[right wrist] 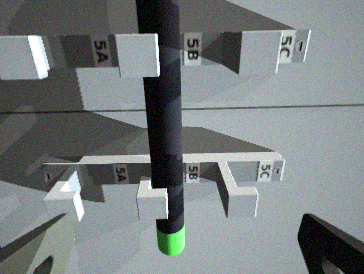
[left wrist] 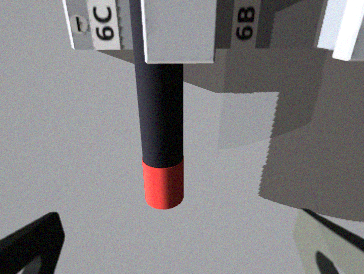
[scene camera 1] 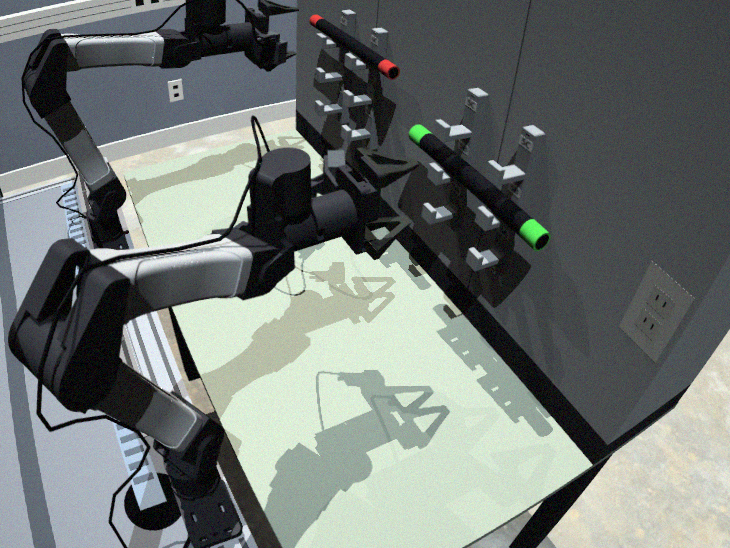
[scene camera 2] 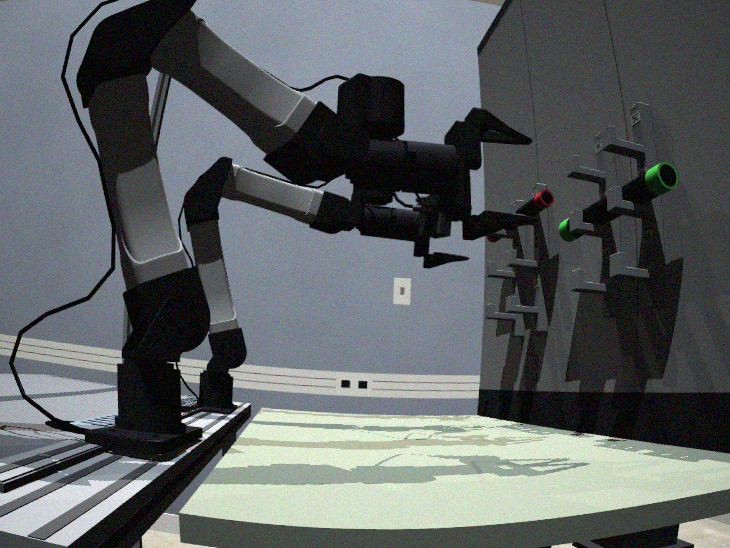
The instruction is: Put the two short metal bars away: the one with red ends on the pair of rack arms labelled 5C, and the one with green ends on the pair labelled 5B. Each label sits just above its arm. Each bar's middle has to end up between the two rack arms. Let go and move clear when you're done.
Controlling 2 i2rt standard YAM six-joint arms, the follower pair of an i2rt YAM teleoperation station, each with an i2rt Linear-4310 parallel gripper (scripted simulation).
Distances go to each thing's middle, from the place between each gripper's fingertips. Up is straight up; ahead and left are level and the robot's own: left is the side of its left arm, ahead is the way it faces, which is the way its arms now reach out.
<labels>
Right now my left hand is 120 mm to the left of the red-ended bar [scene camera 1: 388, 69], 60 mm short of it and 10 mm below it. From my left hand the other things lie so: outlet plate [scene camera 1: 654, 275]: 850 mm to the right, 90 mm ahead, 60 mm below; then green-ended bar [scene camera 1: 519, 221]: 520 mm to the right, 70 mm below, 60 mm ahead.
Now: the green-ended bar 12 cm ahead of my right hand [scene camera 2: 533, 180], 1 cm to the left of it and 2 cm below it. Round my right hand: red-ended bar 13 cm ahead, 41 cm to the left, 6 cm above; outlet plate 15 cm ahead, 32 cm to the right, 1 cm below.
</labels>
